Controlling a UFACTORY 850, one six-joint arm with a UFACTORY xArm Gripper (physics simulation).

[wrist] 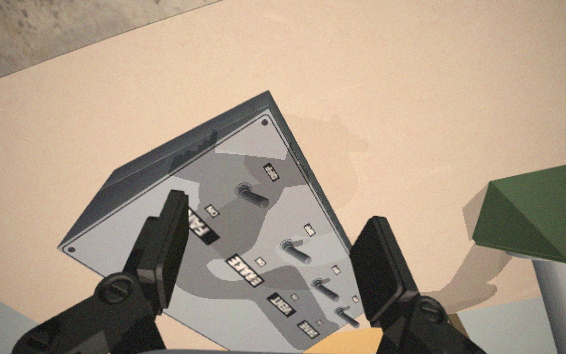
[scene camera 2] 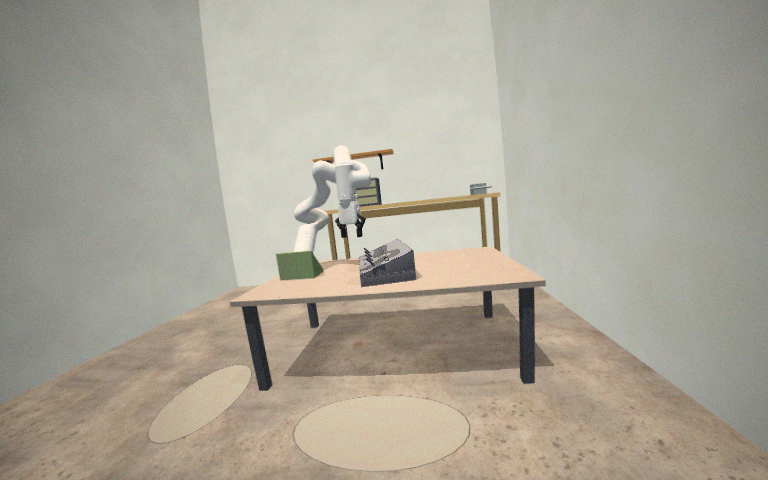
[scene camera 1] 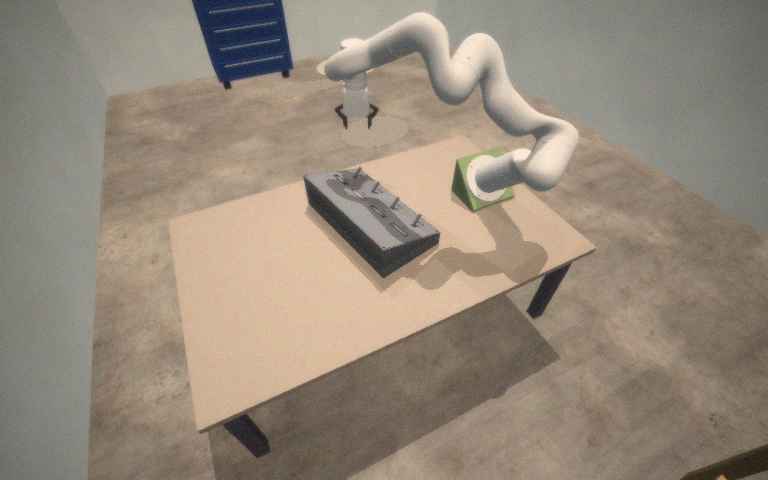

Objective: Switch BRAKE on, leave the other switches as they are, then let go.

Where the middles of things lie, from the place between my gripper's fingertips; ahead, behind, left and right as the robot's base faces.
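Grey sloped switch panel (scene camera 1: 385, 237): 17 cm below my hand, 8 cm ahead of it, 30 cm to the left of it.
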